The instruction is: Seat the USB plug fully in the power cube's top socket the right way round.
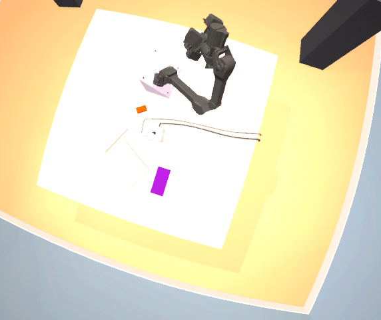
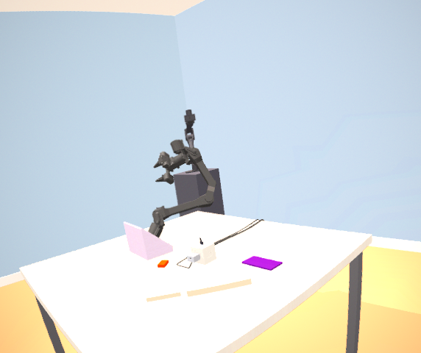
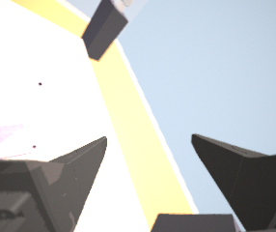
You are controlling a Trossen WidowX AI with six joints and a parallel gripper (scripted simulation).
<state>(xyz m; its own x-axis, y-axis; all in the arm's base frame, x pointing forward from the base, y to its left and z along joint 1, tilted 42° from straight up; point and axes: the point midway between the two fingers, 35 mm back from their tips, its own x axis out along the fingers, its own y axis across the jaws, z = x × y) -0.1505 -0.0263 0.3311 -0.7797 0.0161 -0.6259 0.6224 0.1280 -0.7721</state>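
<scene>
The dark USB plug lies 440 mm ahead of my gripper tip, 150 mm to the right of it and 270 mm below it. From my gripper tip the other things lie so: orange block: 300 mm ahead, 270 mm to the right, 360 mm below; then purple card: 710 mm ahead, 70 mm to the right, 360 mm below.
</scene>
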